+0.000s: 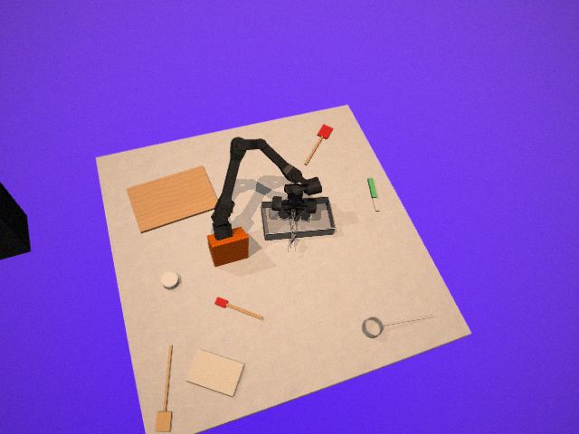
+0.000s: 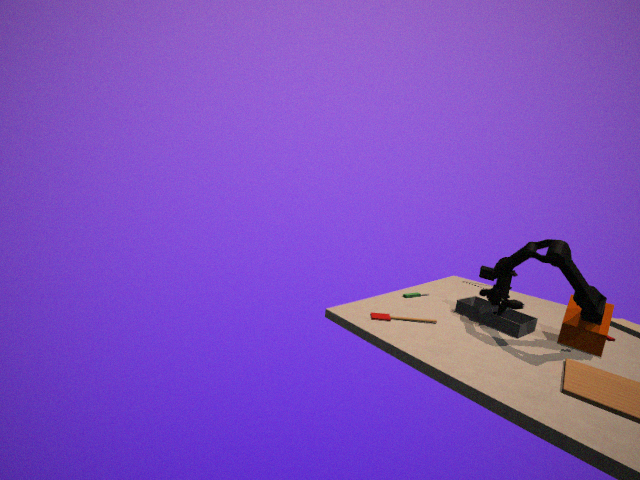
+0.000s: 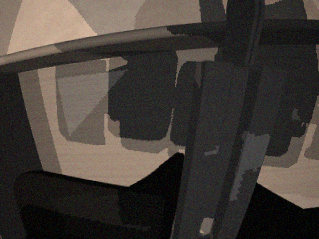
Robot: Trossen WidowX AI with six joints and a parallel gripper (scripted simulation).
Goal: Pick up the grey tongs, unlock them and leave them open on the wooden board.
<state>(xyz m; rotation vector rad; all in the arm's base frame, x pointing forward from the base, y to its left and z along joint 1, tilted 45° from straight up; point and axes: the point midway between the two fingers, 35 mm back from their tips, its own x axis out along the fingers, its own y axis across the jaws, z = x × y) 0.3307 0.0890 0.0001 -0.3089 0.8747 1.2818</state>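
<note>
Now: the grey roasting tin 2 cm to the right of my gripper tip and 1 cm ahead of it. Round my gripper tip: green-handled tool (41 cm ahead, 2 cm below, 1 cm to the right); wooden board (47 cm behind, 26 cm to the left, 2 cm below); red spatula (37 cm to the left, 29 cm ahead, 2 cm below).
</note>
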